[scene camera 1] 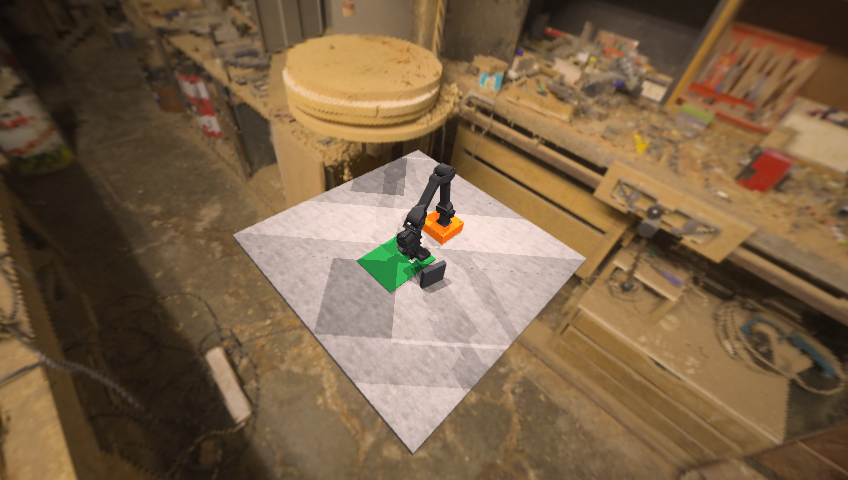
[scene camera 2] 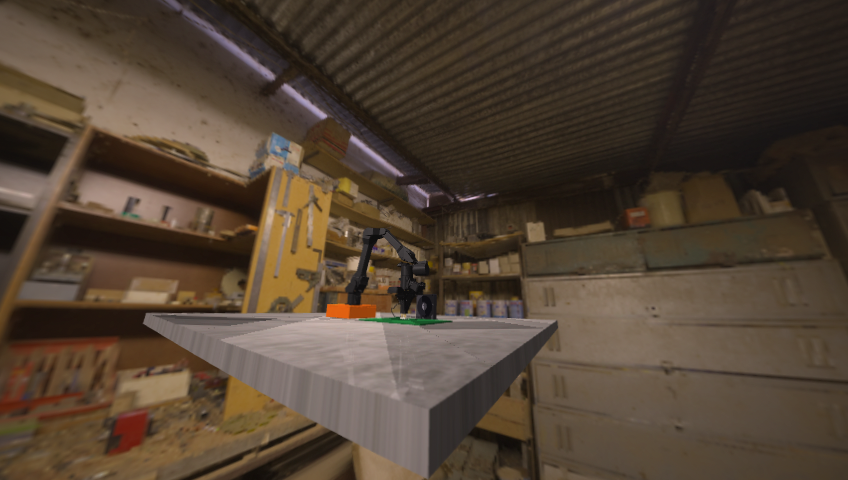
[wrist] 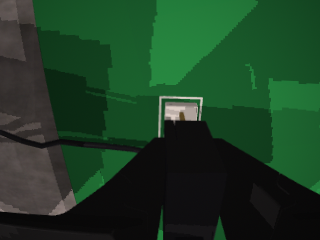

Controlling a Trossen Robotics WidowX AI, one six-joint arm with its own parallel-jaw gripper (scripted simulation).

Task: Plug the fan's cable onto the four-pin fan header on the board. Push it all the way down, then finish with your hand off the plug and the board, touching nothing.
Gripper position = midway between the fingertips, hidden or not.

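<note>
Wrist view: my gripper (wrist: 186, 148), green board (wrist: 105, 74). Scene camera 1: green board (scene camera 1: 391, 268).
</note>
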